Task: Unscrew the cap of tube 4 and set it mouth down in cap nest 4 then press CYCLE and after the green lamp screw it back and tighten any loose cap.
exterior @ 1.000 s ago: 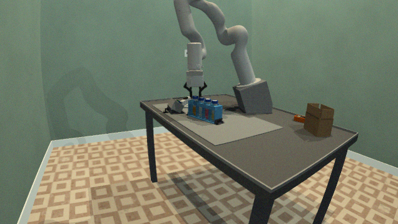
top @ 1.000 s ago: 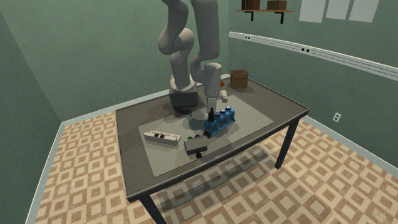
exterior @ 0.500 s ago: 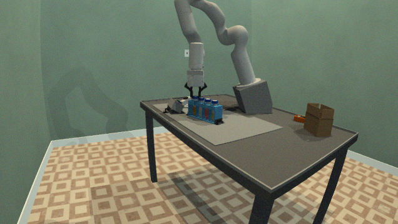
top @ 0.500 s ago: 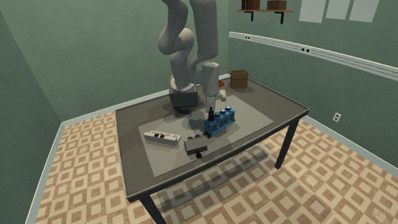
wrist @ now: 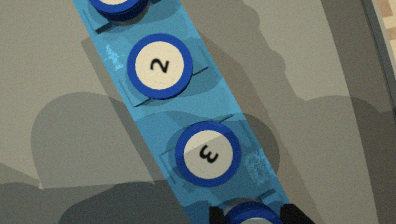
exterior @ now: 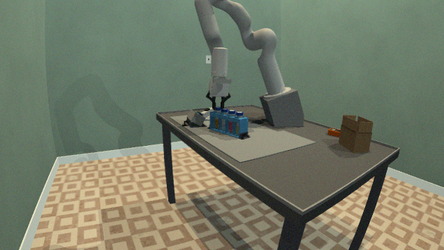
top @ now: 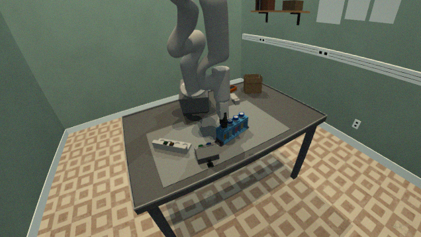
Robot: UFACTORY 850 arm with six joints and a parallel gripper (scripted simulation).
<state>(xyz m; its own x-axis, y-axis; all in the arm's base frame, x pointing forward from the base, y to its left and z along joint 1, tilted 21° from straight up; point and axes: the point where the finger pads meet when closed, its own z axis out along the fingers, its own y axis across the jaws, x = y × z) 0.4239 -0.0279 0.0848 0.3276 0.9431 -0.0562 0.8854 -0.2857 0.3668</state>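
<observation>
The blue cap marked 4 lies 1 cm below my hand. The rest, counted from my hand: blue key (3 cm ahead, 12 cm to the right, 6 cm below); then green key (2 cm ahead, 17 cm to the right, 6 cm below); then grey key housing (5 cm ahead, 15 cm to the right, 8 cm below).
</observation>
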